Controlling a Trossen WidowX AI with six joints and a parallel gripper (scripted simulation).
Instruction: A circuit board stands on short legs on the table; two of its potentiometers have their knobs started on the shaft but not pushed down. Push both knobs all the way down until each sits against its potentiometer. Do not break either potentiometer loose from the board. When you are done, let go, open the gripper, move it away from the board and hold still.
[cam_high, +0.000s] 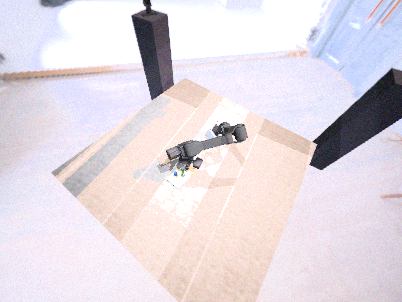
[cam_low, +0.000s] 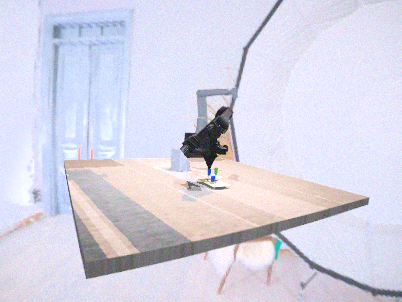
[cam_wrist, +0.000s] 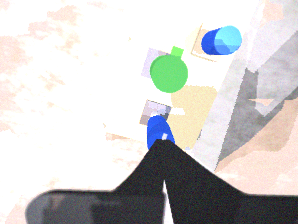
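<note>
My gripper tip is now 1 cm above the blue knob. Also, from my gripper tip: green knob 5 cm ahead, 1 cm to the left.
</note>
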